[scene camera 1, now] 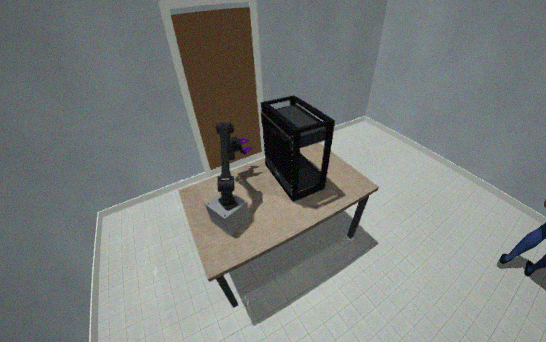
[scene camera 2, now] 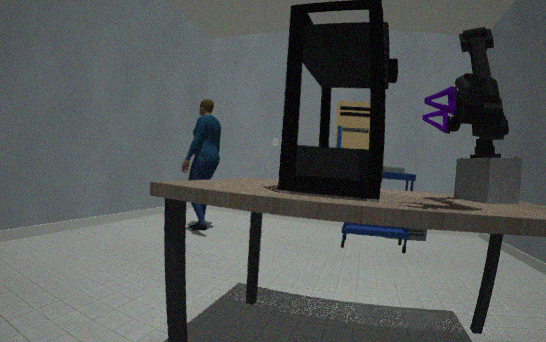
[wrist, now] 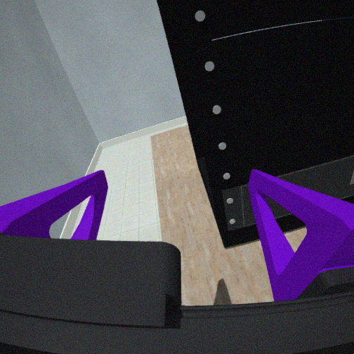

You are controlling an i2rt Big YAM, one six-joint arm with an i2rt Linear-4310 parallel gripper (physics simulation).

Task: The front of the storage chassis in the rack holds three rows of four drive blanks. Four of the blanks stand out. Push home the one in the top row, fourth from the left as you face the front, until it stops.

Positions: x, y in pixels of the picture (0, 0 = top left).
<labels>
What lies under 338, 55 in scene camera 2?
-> A black rack.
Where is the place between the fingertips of my gripper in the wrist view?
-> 177, 177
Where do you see a black rack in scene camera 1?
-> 285, 130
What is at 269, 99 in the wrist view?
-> A black rack.
</labels>
